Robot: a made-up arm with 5 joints.
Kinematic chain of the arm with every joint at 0, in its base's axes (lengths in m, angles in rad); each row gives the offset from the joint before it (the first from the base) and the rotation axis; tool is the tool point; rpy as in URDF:
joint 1: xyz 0 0 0.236 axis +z
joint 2: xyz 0 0 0 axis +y
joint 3: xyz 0.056 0 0.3 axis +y
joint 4: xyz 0.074 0 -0.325 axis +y
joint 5: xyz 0.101 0 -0.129 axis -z
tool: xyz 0 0 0 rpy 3.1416 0 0
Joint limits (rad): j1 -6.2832..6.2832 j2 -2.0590..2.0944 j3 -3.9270..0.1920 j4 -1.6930..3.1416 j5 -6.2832..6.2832
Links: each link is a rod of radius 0.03 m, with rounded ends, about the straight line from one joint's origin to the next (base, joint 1, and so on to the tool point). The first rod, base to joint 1, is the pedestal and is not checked.
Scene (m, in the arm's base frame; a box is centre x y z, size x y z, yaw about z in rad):
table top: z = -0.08
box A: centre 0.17 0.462 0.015 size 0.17 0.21 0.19 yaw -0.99
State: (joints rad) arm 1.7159 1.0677 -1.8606 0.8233 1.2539
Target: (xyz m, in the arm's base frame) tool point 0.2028 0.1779 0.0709
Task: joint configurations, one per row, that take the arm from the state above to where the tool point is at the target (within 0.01 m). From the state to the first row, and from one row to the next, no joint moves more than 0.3 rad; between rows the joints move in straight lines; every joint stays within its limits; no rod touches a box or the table.
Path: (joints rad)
1: 1.5801 0.8112 -1.9009 0.7280 1.1653
2: 1.4443 0.5547 -1.9412 0.6327 1.0768
3: 1.3085 0.2982 -1.9814 0.5374 0.9882
4: 1.1727 0.0417 -2.0217 0.4420 0.8997
5: 1.0822 0.1282 -1.7847 0.6923 0.9705
6: 0.9916 0.2147 -1.5476 0.9426 1.0414
7: 0.9011 0.3012 -1.3105 1.1929 1.1122
8: 0.8106 0.3877 -1.0734 1.4432 1.1831
9: 0.7201 0.4742 -0.8363 1.6935 1.2539

